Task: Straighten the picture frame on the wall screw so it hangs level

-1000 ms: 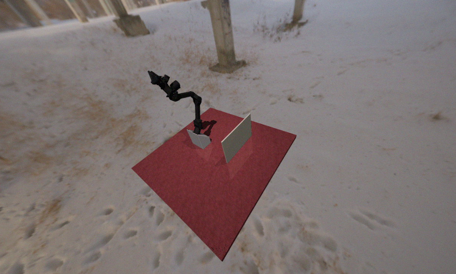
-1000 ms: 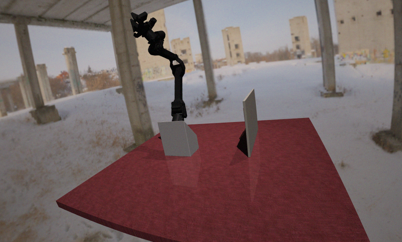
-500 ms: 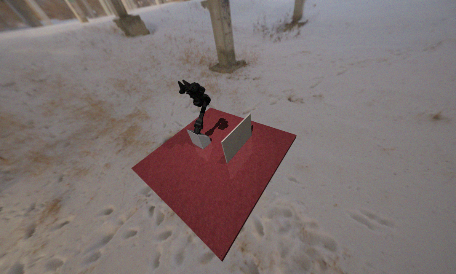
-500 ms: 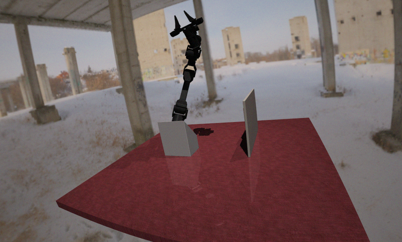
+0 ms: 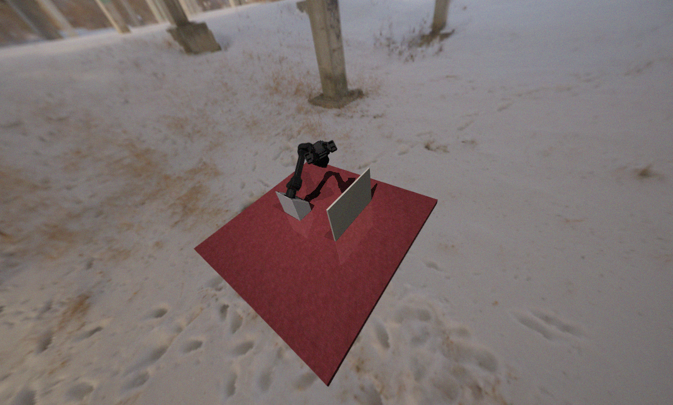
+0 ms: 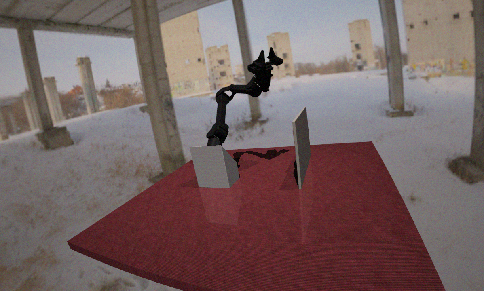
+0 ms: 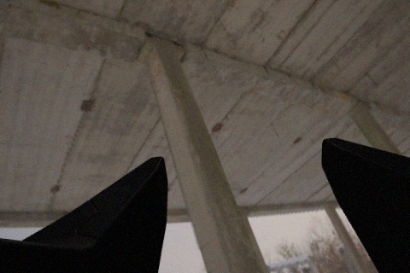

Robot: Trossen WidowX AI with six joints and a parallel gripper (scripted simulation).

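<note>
Now: gripper tip 47 cm above the picture frame, 12 cm to the right of it and 8 cm short of it. Round my gripper tip: wall panel 48 cm below, 10 cm to the left, 9 cm ahead.
</note>
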